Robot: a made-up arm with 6 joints.
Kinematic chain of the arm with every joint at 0, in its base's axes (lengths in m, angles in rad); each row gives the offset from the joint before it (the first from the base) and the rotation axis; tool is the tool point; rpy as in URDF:
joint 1: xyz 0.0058 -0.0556 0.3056 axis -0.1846 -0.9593 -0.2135
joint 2: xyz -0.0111 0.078 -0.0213 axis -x
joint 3: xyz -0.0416 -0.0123 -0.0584 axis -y
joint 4: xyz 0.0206 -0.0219 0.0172 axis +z
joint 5: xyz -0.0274 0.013 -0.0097 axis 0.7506 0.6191 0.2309
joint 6: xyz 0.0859 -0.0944 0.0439 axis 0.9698 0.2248 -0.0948
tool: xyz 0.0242 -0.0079 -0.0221 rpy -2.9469 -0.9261 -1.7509
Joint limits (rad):
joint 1: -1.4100..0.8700
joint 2: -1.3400..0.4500
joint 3: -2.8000..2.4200
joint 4: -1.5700..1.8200
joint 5: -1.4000..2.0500
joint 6: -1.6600..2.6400
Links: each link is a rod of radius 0.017 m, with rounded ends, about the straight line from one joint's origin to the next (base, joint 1, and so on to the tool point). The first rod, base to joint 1, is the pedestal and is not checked.
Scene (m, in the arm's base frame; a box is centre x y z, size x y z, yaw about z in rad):
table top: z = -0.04
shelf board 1: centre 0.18 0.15 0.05 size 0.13 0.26 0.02 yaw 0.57
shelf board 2: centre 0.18 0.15 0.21 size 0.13 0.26 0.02 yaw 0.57
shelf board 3: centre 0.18 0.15 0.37 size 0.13 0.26 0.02 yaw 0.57
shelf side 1: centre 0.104 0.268 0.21 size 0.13 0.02 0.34 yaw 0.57
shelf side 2: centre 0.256 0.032 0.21 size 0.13 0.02 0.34 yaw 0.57
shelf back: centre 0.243 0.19 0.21 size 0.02 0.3 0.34 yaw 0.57
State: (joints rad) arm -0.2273 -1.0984 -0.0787 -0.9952 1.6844 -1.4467
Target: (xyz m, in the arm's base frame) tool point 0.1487 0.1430 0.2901
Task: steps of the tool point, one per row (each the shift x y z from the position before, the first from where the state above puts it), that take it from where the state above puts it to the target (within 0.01 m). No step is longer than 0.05 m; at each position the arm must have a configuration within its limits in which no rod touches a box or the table.
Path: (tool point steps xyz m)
1: 0.0313 -0.0082 0.0162
2: 0.0264 -0.0168 0.0195
3: 0.0190 -0.0216 0.0224
4: 0.0110 -0.0224 0.0246
5: 0.0037 -0.0199 0.0251
6: -0.0020 -0.0155 0.0241
7: 0.0181 0.0065 -0.0058
8: 0.0197 0.0086 -0.0028
9: 0.0199 0.0116 0.0006
10: 0.0183 0.0148 0.0034
11: 0.0154 0.0170 0.0046

